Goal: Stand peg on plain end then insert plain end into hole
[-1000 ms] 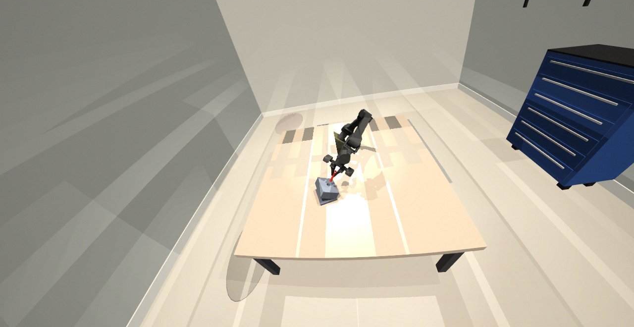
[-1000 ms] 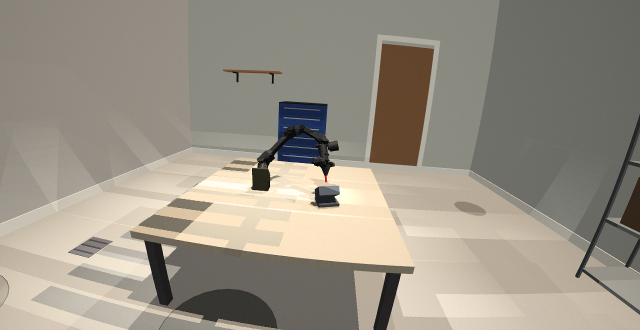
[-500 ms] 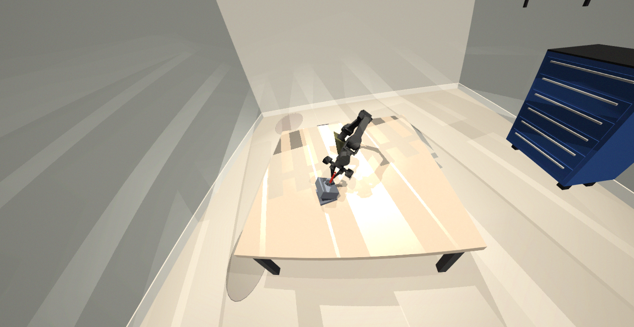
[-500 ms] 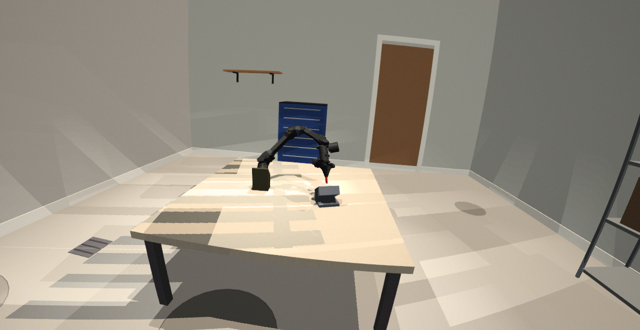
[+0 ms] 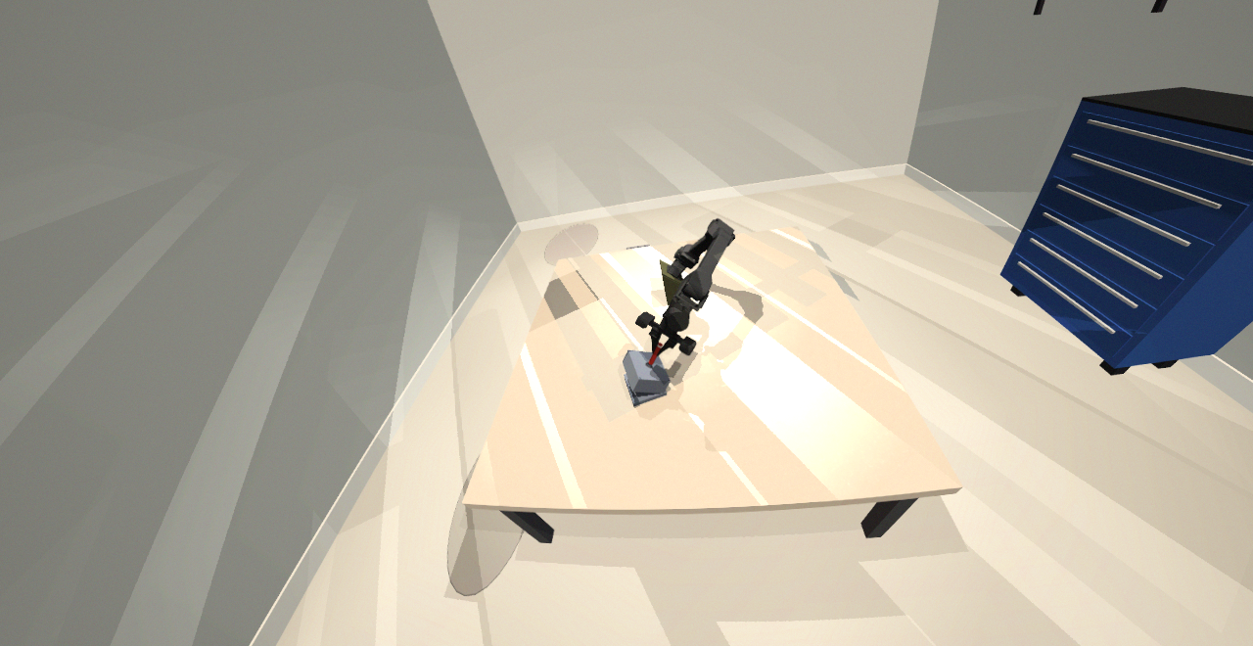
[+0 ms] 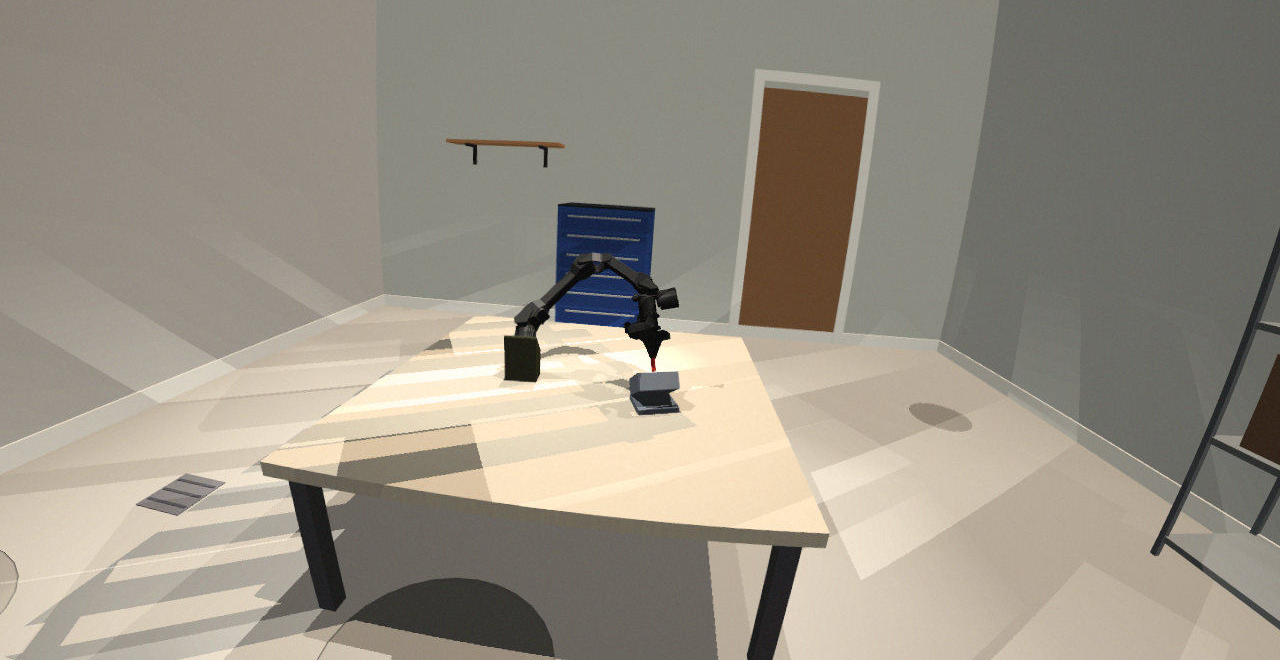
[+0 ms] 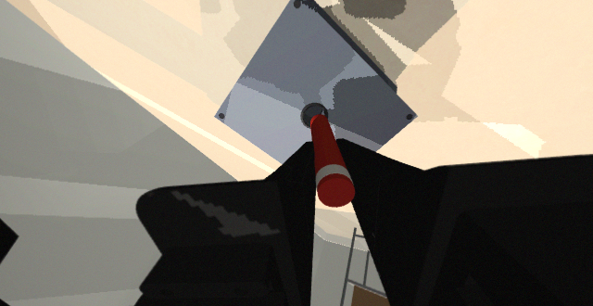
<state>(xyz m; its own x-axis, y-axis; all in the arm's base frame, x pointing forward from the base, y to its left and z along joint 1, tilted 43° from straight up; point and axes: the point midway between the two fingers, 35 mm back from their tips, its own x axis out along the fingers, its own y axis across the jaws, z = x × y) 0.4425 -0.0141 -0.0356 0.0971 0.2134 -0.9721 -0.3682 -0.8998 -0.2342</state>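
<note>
The grey sloped panel lies 7 cm below my gripper tip, 4 cm to the right of it and 1 cm ahead of it. Round my gripper tip: red peg (1 cm to the left, 1 cm above).
</note>
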